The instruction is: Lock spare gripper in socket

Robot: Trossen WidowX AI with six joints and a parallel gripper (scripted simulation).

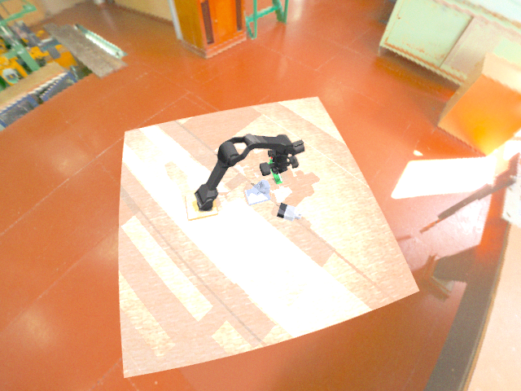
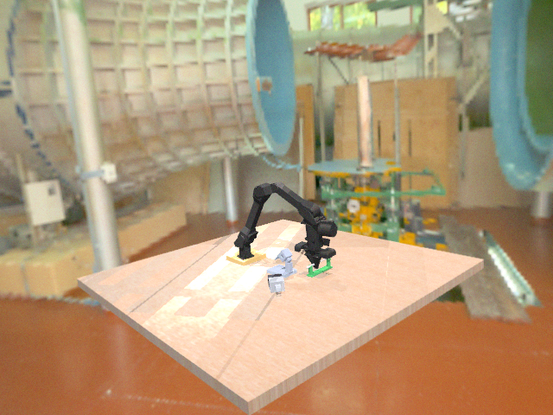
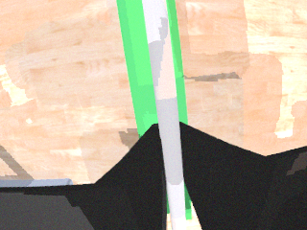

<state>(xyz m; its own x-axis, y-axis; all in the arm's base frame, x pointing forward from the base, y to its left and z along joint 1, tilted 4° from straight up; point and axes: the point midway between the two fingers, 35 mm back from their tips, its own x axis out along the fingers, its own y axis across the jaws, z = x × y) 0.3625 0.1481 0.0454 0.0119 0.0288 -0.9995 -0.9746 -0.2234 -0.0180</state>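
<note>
Right now the green cradle is 10 mm behind my gripper tip and 20 mm to the left of it. Also, from my gripper tip: spare gripper (30 mm ahead, 220 mm to the right); grey mount (90 mm behind, 100 mm to the right, 30 mm above).
</note>
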